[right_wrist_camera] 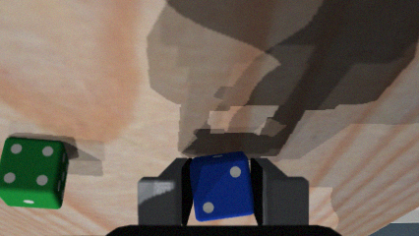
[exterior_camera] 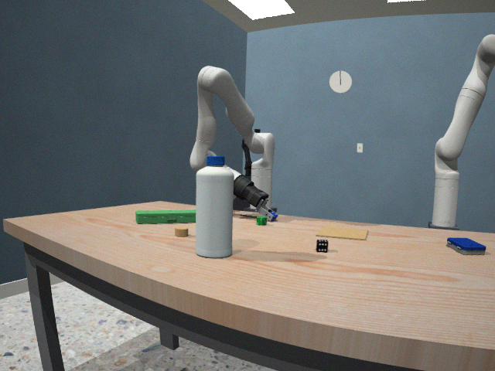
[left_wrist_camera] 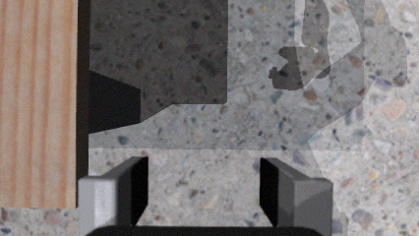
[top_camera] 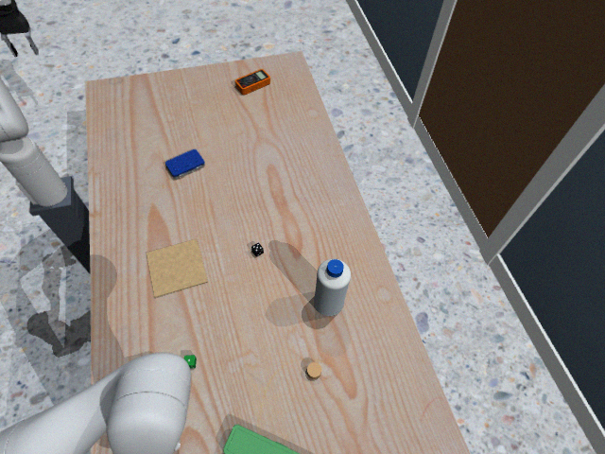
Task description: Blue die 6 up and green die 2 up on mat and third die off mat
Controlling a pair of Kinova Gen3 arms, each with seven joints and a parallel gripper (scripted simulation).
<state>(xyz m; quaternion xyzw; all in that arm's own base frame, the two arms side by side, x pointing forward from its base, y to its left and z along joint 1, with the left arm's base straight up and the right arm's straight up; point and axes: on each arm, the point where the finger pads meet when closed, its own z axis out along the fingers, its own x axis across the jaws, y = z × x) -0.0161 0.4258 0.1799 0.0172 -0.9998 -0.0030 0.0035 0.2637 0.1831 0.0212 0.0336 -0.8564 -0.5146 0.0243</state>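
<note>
My right hand is 8 cm short of the green die, 1 cm to the right of it and 1 cm above it. Also, from my right hand: green case: 24 cm ahead, 24 cm to the right, 1 cm below; blue die: 1 cm to the left; tan mat: 7 cm ahead, 28 cm to the left, 2 cm below.
</note>
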